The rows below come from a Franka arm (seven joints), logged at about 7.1 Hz.
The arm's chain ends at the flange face. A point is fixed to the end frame.
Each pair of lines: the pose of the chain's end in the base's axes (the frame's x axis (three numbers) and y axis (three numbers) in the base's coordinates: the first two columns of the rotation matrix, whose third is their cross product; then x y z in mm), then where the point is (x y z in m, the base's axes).
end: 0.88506 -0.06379 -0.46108 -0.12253 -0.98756 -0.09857 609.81 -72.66 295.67
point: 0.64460 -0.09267 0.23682
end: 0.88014 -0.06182 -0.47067 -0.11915 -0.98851 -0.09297 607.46 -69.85 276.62
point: 0.64168 -0.08996 0.21747
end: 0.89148 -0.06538 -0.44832 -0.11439 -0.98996 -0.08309 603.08 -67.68 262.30
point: 0.63878 -0.08845 0.20426
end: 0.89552 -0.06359 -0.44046 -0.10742 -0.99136 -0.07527 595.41 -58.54 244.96
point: 0.63171 -0.07959 0.18740
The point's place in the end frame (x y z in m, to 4 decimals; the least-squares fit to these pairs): 0.0592 0.0213 0.0334
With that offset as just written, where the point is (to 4 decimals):
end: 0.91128 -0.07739 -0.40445 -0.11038 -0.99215 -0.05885 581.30 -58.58 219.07
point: 0.6196 -0.0810 0.1634
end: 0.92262 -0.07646 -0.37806 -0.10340 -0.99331 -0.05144 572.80 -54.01 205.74
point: 0.6128 -0.0768 0.1514
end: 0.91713 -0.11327 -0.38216 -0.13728 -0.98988 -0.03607 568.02 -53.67 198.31
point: 0.6069 -0.0786 0.1441
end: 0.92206 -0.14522 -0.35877 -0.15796 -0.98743 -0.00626 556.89 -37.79 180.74
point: 0.5963 -0.0653 0.1282
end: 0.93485 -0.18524 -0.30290 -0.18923 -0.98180 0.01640 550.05 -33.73 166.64
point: 0.5913 -0.0642 0.1172
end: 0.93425 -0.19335 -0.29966 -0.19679 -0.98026 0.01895 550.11 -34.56 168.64
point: 0.5913 -0.0655 0.1194
